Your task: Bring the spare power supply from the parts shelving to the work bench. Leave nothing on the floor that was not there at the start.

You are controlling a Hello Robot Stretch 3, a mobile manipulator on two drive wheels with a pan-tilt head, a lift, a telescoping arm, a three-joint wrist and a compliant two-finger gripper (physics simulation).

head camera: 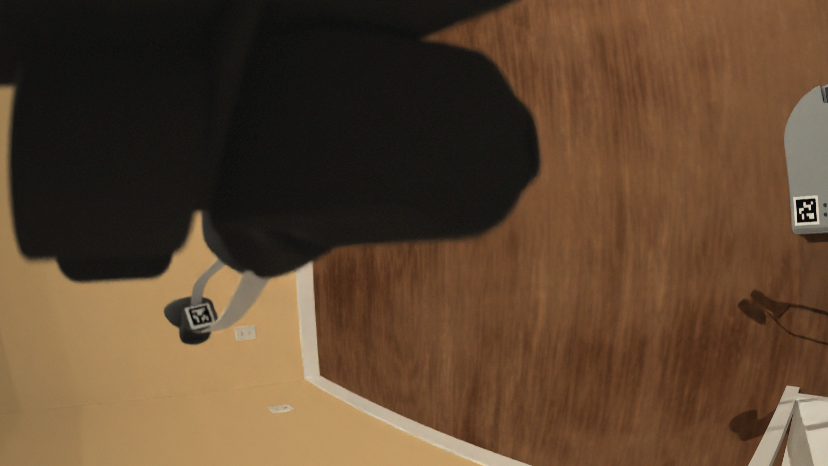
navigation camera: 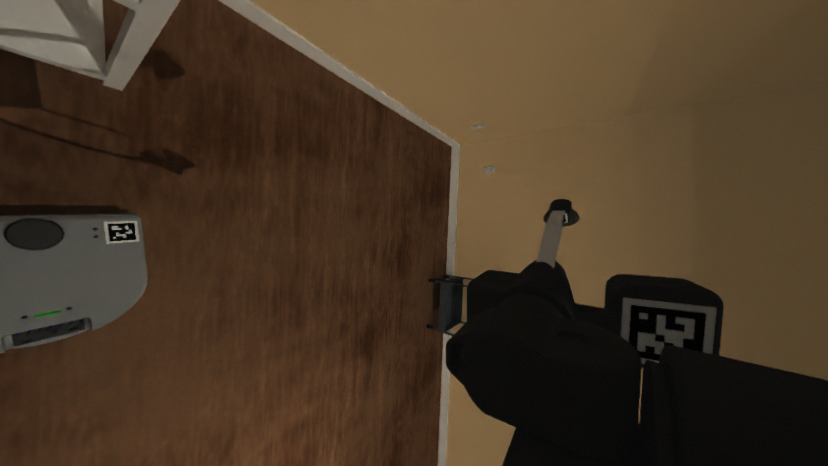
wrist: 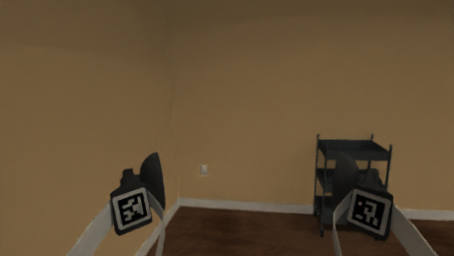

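My gripper (head camera: 194, 321) (navigation camera: 560, 214) (wrist: 246, 172) is open. In the wrist view its two fingers stand wide apart with wall and floor showing between them, and no object is held. A corner of a white frame that looks like the parts shelving (head camera: 777, 425) (navigation camera: 136, 52) shows at the lower right of the head view and the upper left of the navigation view, well apart from the gripper. The spare power supply and the work bench do not show in these views. My dark wrist and arm hide much of the head view's upper left.
A dark shelf cart (navigation camera: 450, 305) (wrist: 357, 154) stands near the far wall, partly behind the right finger in the wrist view. My grey base (head camera: 811, 156) (navigation camera: 86, 266) stands on the wooden floor. Yellow walls with white baseboard (head camera: 309, 329) meet in a corner.
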